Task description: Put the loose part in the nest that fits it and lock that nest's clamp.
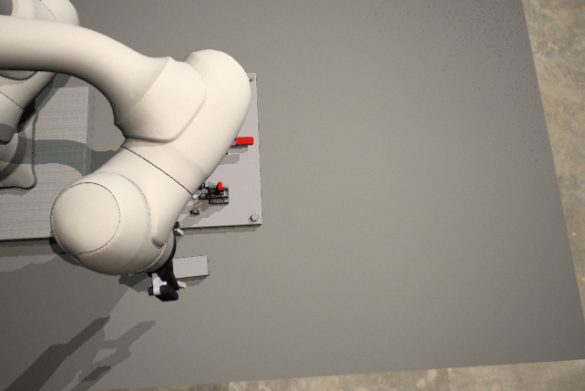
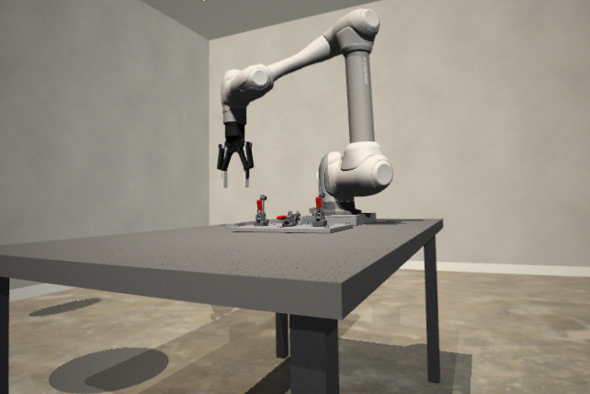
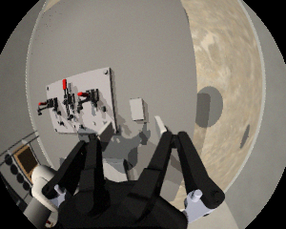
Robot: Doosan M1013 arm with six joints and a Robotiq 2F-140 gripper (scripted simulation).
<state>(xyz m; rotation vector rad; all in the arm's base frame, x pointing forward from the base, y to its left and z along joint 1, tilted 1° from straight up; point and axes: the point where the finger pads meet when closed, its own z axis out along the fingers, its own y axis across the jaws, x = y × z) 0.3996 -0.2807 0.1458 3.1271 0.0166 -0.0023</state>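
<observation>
Right now the flat grey part is 17 cm below my hand. The rest, counted from my hand: toggle clamp (14 cm to the left, 12 cm below, 7 cm ahead); light grey fixture plate (26 cm to the left, 17 cm below, 4 cm ahead).
</observation>
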